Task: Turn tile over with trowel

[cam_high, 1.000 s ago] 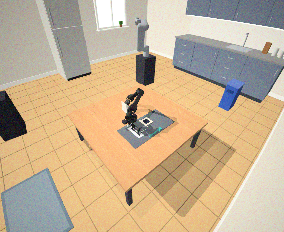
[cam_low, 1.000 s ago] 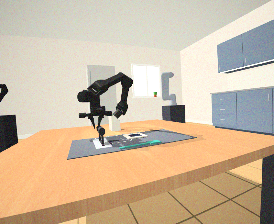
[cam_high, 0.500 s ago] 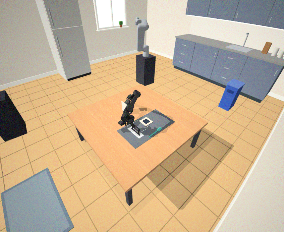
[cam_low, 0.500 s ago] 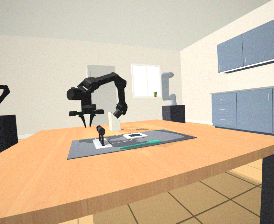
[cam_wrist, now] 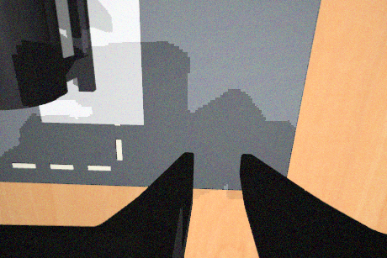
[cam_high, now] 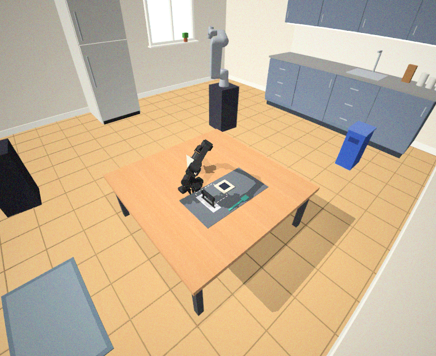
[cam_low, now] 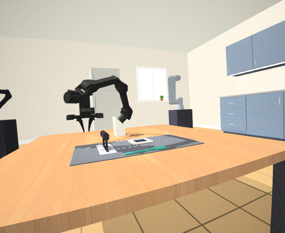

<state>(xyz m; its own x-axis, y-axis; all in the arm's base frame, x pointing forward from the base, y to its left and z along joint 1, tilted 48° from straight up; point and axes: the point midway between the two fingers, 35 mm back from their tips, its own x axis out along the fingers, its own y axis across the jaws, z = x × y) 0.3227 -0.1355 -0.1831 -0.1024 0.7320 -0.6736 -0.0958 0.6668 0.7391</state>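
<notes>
Right now the trowel is 100 mm ahead of my gripper tip, 90 mm to the left of it and 50 mm below it. From my gripper tip the other things lie so: teal tool: 290 mm to the left, 210 mm ahead, 80 mm below; then tile: 300 mm to the left, 80 mm below, 10 mm ahead; then grey mat: 260 mm to the left, 100 mm below, 80 mm ahead.
</notes>
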